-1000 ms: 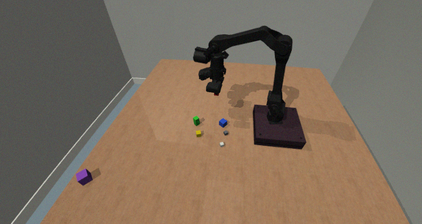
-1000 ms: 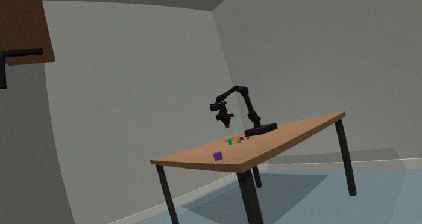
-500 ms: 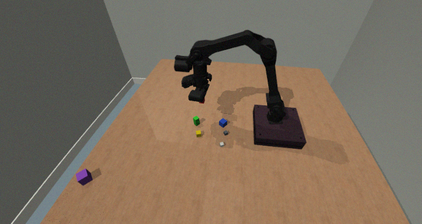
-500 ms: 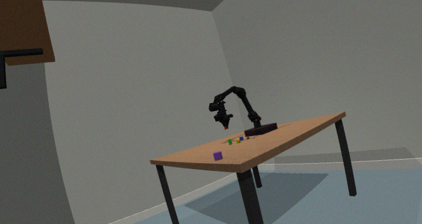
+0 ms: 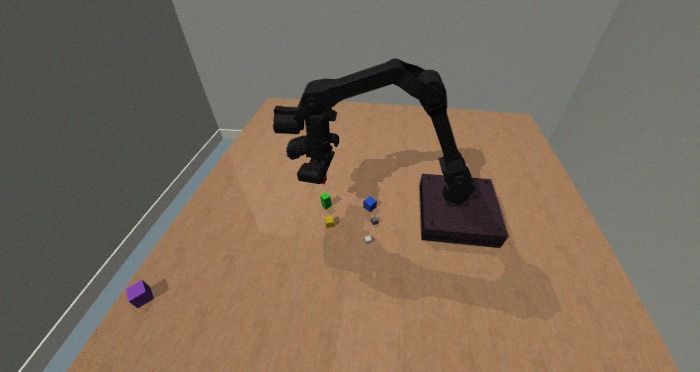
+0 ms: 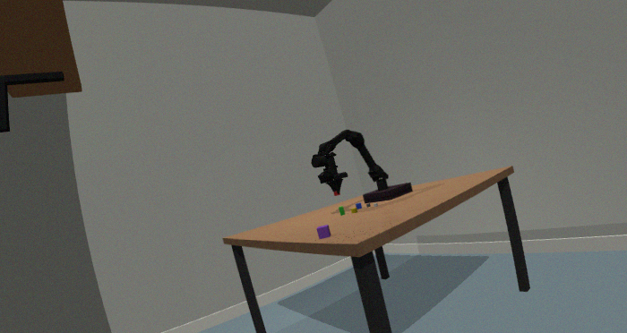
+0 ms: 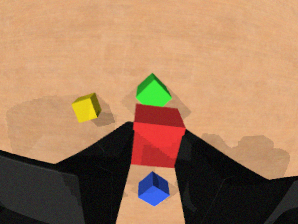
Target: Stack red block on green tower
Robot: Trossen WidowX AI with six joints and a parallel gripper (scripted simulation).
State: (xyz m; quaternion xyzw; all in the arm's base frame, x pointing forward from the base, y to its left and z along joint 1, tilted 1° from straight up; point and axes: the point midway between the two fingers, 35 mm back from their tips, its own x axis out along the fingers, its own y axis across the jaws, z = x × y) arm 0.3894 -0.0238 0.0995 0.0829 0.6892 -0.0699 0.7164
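Right now my gripper tip is 20 mm past the yellow block, 70 mm to the right of it and 110 mm above it. Round my gripper tip: grey block 150 mm behind, 70 mm to the left, 110 mm below; then red block right at my gripper tip; then blue block 140 mm behind, 10 mm to the left, 100 mm below.
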